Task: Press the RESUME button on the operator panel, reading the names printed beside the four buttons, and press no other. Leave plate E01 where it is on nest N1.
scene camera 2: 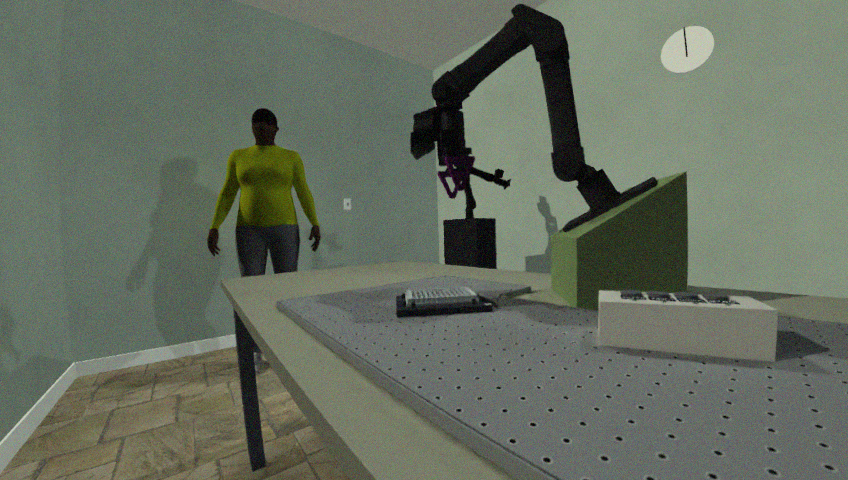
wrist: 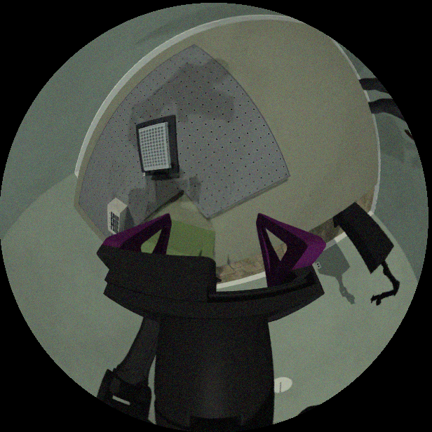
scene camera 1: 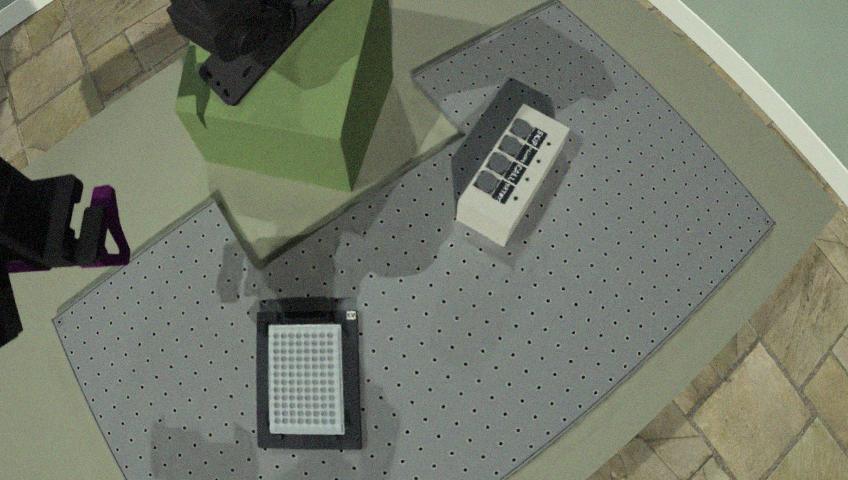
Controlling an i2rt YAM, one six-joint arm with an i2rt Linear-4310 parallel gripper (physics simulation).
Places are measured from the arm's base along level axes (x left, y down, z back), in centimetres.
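Pixels of known places: gripper, fingertip midpoint: [scene camera 2: 456, 194] [scene camera 1: 87, 260]; arm's base, link origin: [scene camera 2: 608, 208] [scene camera 1: 271, 27].
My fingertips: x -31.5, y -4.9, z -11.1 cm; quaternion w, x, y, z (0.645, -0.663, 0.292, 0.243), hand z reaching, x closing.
Note:
For each thing: its middle in the pictures, then the offset to it from my fingertips. "pt": a spot on its surface instead. Level surfaces: height alone.
- operator panel, body centre: [scene camera 1: 514, 171] [scene camera 2: 674, 319] dx +42.8, dy +19.9, dz -18.0 cm
- end label, surface spot: [scene camera 1: 537, 136] pt dx +47.5, dy +17.4, dz -17.5 cm
- second label, surface spot: [scene camera 1: 527, 155] pt dx +44.3, dy +17.4, dz -18.3 cm
- White plate E01, body centre: [scene camera 1: 304, 378] [scene camera 2: 440, 296] dx +7.4, dy +20.8, dz -17.3 cm
- dark nest N1, body centre: [scene camera 1: 306, 380] [scene camera 2: 440, 300] dx +7.4, dy +21.6, dz -17.3 cm
- notched perforated board, surface height: dy +22.7 cm
The operator panel [scene camera 1: 483, 215] [scene camera 2: 684, 327] [wrist: 117, 206] is a white box with four dark round buttons in a row. In scene camera 1 the end label [scene camera 1: 537, 136] reads SKIP and the third [scene camera 1: 515, 173] reads CALL. The second label [scene camera 1: 527, 155] and the fourth [scene camera 1: 504, 193] are blurred. White plate E01 [scene camera 1: 306, 380] [scene camera 2: 440, 295] [wrist: 154, 146] sits on dark nest N1 [scene camera 1: 352, 386] [scene camera 2: 443, 309] [wrist: 174, 145]. My gripper [scene camera 2: 455, 183] [wrist: 213, 217] is open and empty, high above the table and away from the panel. One purple finger [scene camera 1: 113, 226] shows at the left.
The green wedge base [scene camera 1: 267, 130] [scene camera 2: 630, 255] [wrist: 192, 240] carries the arm and stands near the panel and the notched perforated board [scene camera 1: 416, 333] [scene camera 2: 535, 380] [wrist: 215, 150]. A person [scene camera 2: 267, 184] stands beyond the table. A black pedestal [scene camera 2: 470, 243] [wrist: 367, 237] stands behind.

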